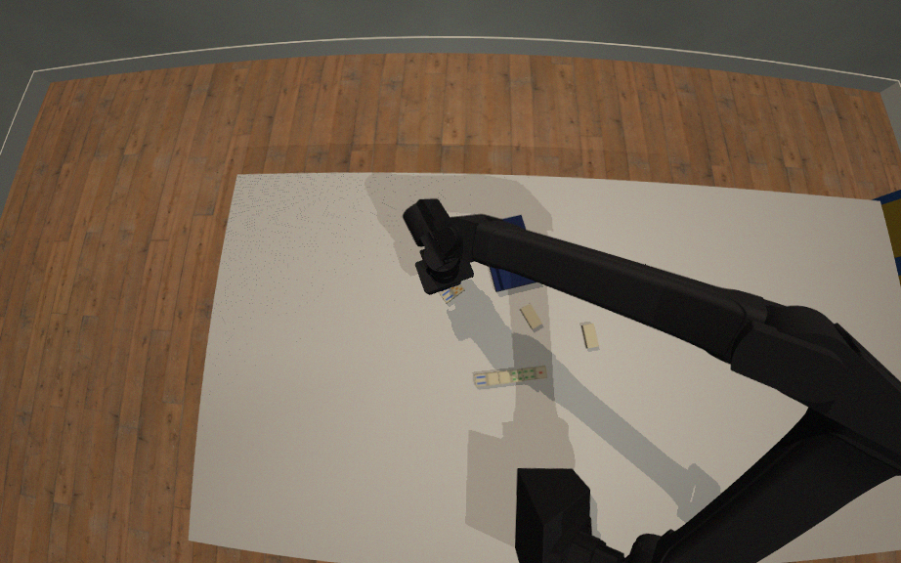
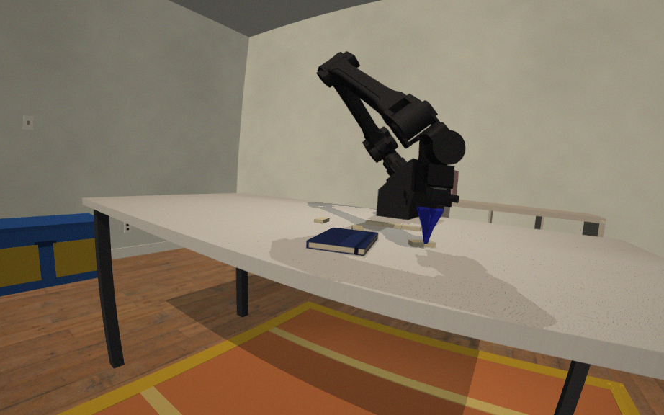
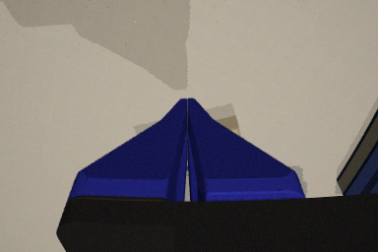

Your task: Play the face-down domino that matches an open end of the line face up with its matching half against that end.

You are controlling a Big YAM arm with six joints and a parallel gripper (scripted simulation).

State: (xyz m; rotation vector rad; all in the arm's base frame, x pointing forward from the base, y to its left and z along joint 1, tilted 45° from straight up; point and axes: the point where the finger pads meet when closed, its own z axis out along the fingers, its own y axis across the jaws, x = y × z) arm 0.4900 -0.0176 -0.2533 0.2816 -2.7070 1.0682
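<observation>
Right now my hand is 3 cm past the domino, 1 cm to the left of it and 2 cm above it. From my hand the other things lie so: dark blue book 5 cm ahead, 15 cm to the right, 1 cm below.
</observation>
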